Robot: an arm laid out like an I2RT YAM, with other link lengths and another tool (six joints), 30 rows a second.
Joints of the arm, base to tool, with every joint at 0 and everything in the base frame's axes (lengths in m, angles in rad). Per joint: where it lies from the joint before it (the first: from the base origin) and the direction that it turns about. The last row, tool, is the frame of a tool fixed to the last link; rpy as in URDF.
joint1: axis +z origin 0 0 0.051
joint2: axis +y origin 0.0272 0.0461 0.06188
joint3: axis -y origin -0.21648 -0.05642 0
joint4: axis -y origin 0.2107 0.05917 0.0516
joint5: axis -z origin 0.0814 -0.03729 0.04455
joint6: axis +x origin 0.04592 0 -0.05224
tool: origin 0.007 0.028 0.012 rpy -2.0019 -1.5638 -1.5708
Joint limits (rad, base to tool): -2.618..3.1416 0..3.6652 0..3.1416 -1.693..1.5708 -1.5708..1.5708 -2.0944..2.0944
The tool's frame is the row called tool.
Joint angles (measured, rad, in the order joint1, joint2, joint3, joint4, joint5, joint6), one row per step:
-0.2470 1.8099 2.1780 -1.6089 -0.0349 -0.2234
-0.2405 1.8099 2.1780 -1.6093 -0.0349 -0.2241
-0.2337 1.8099 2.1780 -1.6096 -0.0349 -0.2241
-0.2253 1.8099 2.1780 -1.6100 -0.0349 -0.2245
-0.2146 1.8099 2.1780 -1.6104 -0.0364 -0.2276
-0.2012 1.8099 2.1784 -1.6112 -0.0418 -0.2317
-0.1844 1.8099 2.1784 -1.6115 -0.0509 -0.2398
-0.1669 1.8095 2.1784 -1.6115 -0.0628 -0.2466
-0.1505 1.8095 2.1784 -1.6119 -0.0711 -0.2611
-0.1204 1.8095 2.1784 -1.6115 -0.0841 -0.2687
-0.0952 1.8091 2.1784 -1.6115 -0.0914 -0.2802
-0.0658 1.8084 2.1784 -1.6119 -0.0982 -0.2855
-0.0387 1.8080 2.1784 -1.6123 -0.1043 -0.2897
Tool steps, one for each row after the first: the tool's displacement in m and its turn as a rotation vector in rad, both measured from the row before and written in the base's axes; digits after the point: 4 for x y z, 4 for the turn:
0.0001 0.0020 0.0000 -0.0001 0.0004 0.0072
0.0002 0.0020 0.0000 0.0001 0.0003 0.0068
0.0002 0.0025 0.0000 0.0000 0.0004 0.0088
0.0001 0.0033 0.0000 0.0005 0.0002 0.0141
0.0000 0.0044 0.0002 0.0038 -0.0005 0.0190
0.0000 0.0056 0.0002 0.0059 -0.0012 0.0274
-0.0001 0.0059 0.0004 0.0088 -0.0024 0.0278
-0.0004 0.0055 0.0001 0.0031 -0.0011 0.0328
-0.0004 0.0097 0.0004 0.0096 -0.0023 0.0415
-0.0008 0.0080 0.0002 0.0030 -0.0017 0.0384
-0.0011 0.0091 0.0003 0.0047 -0.0012 0.0366
-0.0012 0.0084 0.0003 0.0044 -0.0007 0.0330

